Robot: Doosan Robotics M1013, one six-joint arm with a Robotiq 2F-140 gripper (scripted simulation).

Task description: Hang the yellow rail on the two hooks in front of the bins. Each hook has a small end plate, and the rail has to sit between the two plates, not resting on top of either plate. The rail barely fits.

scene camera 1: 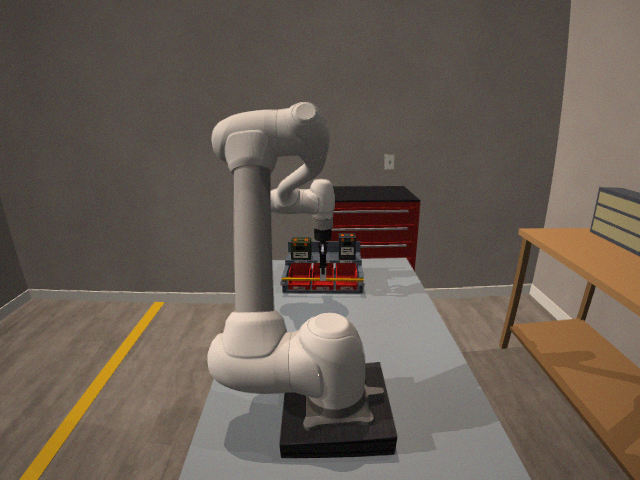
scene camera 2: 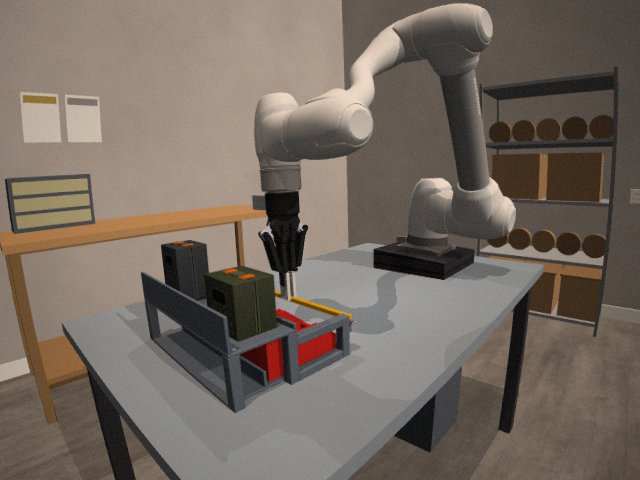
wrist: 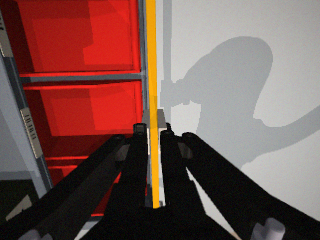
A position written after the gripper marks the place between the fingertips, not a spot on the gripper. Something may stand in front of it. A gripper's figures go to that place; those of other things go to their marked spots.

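Scene:
Gripper (scene camera 2: 288,298) at 0.86 m from the lens; a dark box (scene camera 2: 185,263) at 0.79 m from the lens.

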